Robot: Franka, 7 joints.
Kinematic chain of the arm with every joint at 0, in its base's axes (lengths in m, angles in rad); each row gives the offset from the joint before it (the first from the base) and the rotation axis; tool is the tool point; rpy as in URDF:
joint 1: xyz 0 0 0.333 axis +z
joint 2: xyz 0 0 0 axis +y
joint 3: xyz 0 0 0.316 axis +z
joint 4: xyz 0.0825 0 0 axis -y
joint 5: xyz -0.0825 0 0.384 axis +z
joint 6: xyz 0 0 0 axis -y
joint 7: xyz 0.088 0 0 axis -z
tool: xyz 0 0 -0.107 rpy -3.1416 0 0
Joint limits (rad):
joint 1: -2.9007..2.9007
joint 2: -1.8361..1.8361
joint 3: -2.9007..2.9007
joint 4: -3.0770..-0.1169
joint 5: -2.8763..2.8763
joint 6: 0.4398..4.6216
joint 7: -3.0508..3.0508
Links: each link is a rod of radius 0.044 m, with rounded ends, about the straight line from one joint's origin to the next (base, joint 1, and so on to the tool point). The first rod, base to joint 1, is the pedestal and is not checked.
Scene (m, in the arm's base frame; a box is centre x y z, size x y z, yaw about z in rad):
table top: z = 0
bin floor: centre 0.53 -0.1 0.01 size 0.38 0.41 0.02 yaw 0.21
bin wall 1: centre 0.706 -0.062 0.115 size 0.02 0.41 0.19 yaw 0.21
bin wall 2: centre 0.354 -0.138 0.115 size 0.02 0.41 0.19 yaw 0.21
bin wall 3: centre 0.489 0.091 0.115 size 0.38 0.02 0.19 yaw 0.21
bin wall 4: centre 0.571 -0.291 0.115 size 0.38 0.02 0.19 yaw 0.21
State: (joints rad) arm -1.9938 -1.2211 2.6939 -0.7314 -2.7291 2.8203 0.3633
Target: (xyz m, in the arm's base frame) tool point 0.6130 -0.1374 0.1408
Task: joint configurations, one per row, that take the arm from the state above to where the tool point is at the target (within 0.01 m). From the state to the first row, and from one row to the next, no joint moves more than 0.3 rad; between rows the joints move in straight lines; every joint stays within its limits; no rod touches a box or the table.
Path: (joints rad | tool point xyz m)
1: -1.9864 -0.9475 2.4211 -0.8252 -2.7173 2.9624 0.3280 | 0.5491 0.5782 0.4435
2: -1.9790 -0.6740 2.1482 -0.9190 -2.7055 3.1045 0.2927 | 0.5877 0.4124 0.6389
3: -2.1320 -0.7456 2.0926 -1.1451 -2.7625 3.1668 0.3163 | 0.6744 0.2435 0.5139
4: -2.2850 -0.8172 2.0370 -1.3712 -2.8194 3.2292 0.3398 | 0.6829 0.0483 0.4055
5: -2.4380 -0.8889 1.9814 -1.5973 -2.8763 3.2915 0.3633 | 0.6130 -0.1374 0.3212
6: -2.5550 -1.1598 2.1835 -1.5530 -2.8556 3.1542 0.3633 | 0.6130 -0.1374 0.1408

